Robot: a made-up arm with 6 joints. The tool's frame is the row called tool.
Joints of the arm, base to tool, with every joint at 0 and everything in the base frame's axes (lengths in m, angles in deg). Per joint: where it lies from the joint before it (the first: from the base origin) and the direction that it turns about. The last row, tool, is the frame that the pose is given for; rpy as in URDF.
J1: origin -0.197 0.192 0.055 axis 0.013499 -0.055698 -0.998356
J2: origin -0.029 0.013 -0.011 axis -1 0 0
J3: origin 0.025 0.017 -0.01 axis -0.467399 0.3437 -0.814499
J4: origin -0.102 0.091 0.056 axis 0 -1 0
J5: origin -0.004 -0.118 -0.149 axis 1 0 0
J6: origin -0.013 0 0.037 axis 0 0 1
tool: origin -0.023 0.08 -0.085 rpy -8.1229 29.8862 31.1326
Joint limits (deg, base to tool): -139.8..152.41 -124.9..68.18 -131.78..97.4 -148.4..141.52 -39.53..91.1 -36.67..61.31
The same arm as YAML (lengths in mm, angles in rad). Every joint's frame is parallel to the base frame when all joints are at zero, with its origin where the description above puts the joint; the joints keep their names.
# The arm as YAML. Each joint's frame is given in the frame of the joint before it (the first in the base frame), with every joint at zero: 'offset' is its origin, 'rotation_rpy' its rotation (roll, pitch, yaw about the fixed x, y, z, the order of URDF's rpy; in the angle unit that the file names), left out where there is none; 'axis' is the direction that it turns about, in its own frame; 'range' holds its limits. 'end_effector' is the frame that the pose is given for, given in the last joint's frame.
length_unit: mm
angle_unit: rad
chain:
  - id: J1
    offset: [-197.0, 192.0, 55.0]
    axis: [0.013499, -0.055698, -0.998356]
    range: [-2.44, 2.6601]
  - id: J2
    offset: [-29.0, 13.0, -11.0]
    axis: [-1.0, 0.0, 0.0]
    range: [-2.1799, 1.19]
  - id: J3
    offset: [25.0, 17.0, -10.0]
    axis: [-0.467399, 0.3437, -0.814499]
    range: [-2.3, 1.7]
  - id: J4
    offset: [-102.0, 91.0, 56.0]
    axis: [0.0, -1.0, 0.0]
    range: [-2.5901, 2.47]
  - id: J5
    offset: [-4.0, -118.0, -149.0]
    axis: [1.0, 0.0, 0.0]
    range: [-0.6899, 1.59]
  - id: J6
    offset: [-13.0, 0.0, 37.0]
    axis: [0.0, 0.0, 1.0]
    range: [-0.64, 1.0701]
end_effector:
  offset: [-23.0, 80.0, -85.0]
  rotation_rpy: [-0.1418, 0.5216, 0.5434]

